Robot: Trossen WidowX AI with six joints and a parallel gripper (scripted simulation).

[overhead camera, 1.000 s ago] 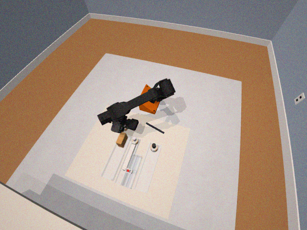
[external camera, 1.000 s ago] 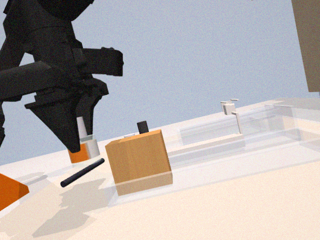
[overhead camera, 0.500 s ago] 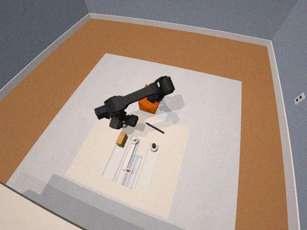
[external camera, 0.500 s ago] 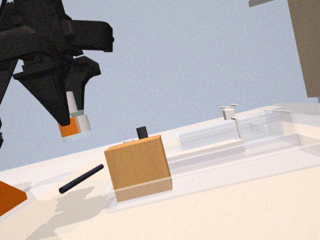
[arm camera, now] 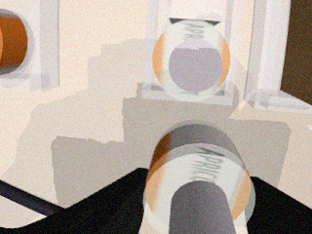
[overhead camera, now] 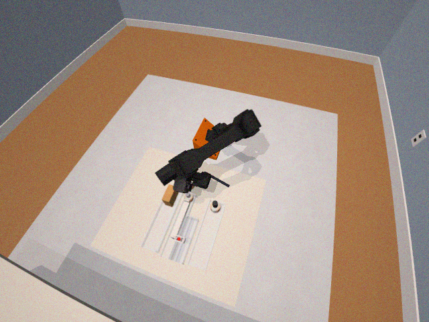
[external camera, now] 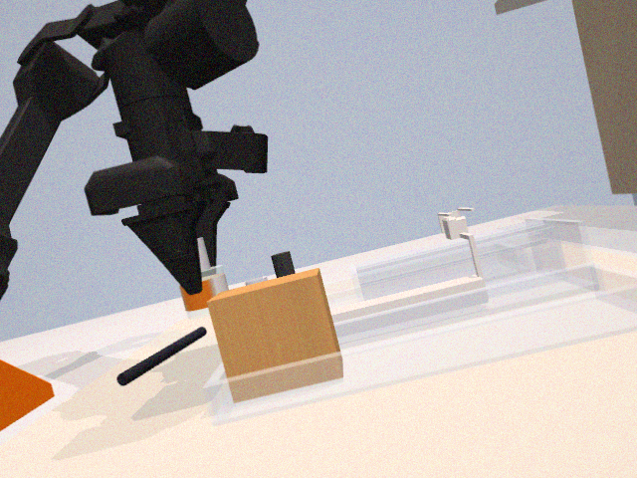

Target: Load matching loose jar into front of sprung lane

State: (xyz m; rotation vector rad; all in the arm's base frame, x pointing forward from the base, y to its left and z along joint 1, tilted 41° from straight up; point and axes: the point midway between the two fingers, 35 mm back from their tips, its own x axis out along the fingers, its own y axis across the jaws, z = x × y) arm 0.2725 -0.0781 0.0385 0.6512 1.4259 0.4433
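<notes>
My gripper tip is 8 cm to the left of the brown box, 6 cm short of it and 3 cm above it. Round my gripper tip: sprung lane: 19 cm ahead, 5 cm below, 1 cm to the left; then black rod: 10 cm to the left, 8 cm behind, 7 cm below; then pusher plate: 16 cm ahead, 2 cm to the left, 2 cm below.
</notes>
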